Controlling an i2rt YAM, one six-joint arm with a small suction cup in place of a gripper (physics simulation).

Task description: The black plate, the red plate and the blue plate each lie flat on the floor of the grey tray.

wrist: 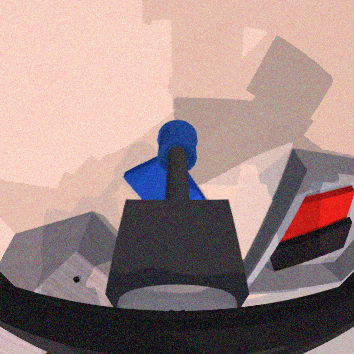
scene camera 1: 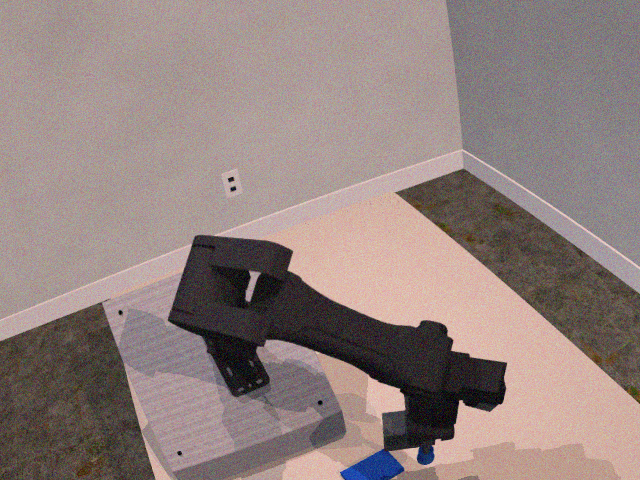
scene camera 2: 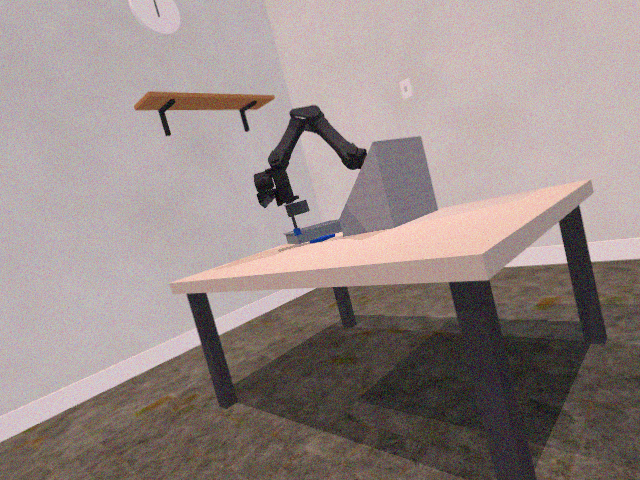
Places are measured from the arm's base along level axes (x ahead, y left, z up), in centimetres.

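Where they show: end effector, tool point: (wrist: 176,137) (scene camera 1: 425,457) (scene camera 2: 298,235); arm's base, origin of the base link: (scene camera 2: 379,170).
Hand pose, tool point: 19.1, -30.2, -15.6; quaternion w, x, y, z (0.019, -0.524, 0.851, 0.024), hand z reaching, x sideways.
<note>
Things, the pixels of their top centre, and the offset from my tool point, as dx, dy, dz. Level surfaces: height alone.
- blue plate, middle of its top: (wrist: 168,195) (scene camera 1: 372,470) (scene camera 2: 322,237) -7.5, +5.0, -3.5
- grey tray, middle of its top: (wrist: 334,249) (scene camera 2: 313,226) -23.0, -12.5, +0.5
- red plate, middle of its top: (wrist: 315,219) -19.3, -10.8, -3.1
- black plate, middle of its top: (wrist: 311,253) -25.9, -9.7, -1.7
- pale table, its level: dz -4.5
The blue plate (scene camera 1: 371,466) (scene camera 2: 322,237) (wrist: 149,180) lies flat on the table top, outside the tray. My suction cup (scene camera 1: 425,454) (scene camera 2: 296,228) (wrist: 177,138) hangs low just past the plate's far corner and a little above the table, with nothing stuck to it. The grey tray (wrist: 279,211) (scene camera 2: 316,229) shows at the right of the wrist view. The red plate (wrist: 321,211) and the black plate (wrist: 310,246) lie inside it, side by side. The tray is out of scene camera 1's view.
The arm stands on a grey base block (scene camera 1: 207,413) (scene camera 2: 392,186) (wrist: 67,246) at the table's back corner. The pale table (scene camera 1: 413,258) (scene camera 2: 413,248) ends close behind the tray. A wall shelf (scene camera 2: 204,100) hangs above.
</note>
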